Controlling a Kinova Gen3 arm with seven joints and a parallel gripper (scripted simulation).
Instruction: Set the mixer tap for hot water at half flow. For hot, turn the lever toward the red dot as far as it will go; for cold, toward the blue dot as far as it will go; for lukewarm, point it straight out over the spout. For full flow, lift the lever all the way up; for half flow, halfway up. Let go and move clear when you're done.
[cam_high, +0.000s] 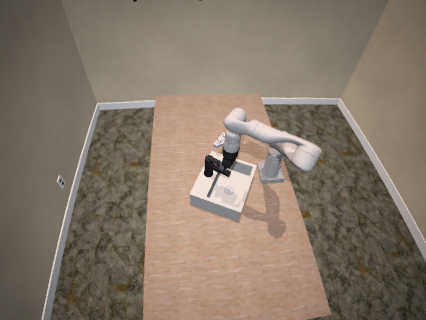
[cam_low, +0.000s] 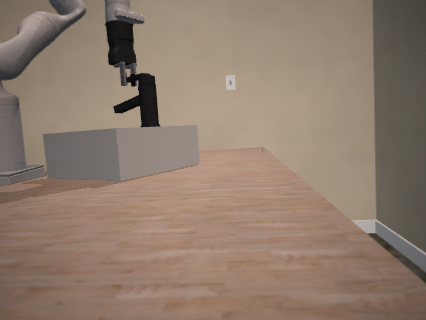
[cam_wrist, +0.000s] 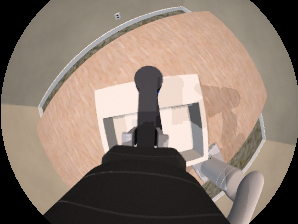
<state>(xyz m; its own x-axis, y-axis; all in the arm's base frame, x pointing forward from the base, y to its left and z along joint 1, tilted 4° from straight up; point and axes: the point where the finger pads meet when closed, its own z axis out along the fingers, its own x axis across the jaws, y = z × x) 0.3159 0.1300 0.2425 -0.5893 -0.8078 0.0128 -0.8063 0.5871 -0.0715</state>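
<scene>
Now: hand 3 cm short of the lever and 2 cm to the left of it. From my hand the other things lie so: white sink block 4 cm behind, 23 cm below; then black mixer tap 5 cm ahead, 4 cm to the right, 4 cm below.
</scene>
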